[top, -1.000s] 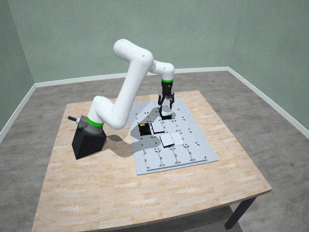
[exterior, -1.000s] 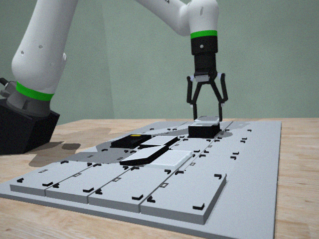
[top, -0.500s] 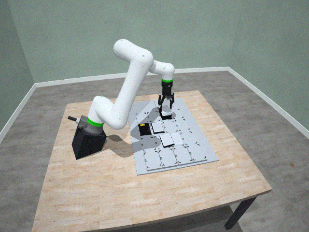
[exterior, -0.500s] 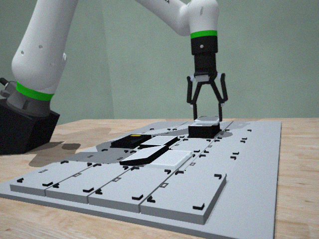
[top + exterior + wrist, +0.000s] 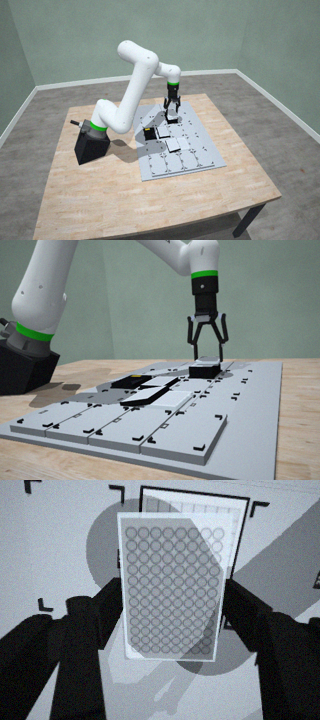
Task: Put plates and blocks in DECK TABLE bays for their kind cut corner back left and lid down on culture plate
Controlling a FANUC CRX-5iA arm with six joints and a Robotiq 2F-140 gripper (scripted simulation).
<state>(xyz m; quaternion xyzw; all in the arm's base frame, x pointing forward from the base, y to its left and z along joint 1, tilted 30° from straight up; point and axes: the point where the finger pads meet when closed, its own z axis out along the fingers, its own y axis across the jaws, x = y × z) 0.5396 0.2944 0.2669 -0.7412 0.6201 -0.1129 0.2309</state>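
The black deep-well block lies 5 cm below my hand, 2 cm to the right of it and 1 cm behind it. From my hand the other things lie so: flat white plate: 34 cm to the right, 6 cm below, 4 cm ahead; then black culture plate lid: 21 cm to the right, 19 cm behind, 6 cm below.
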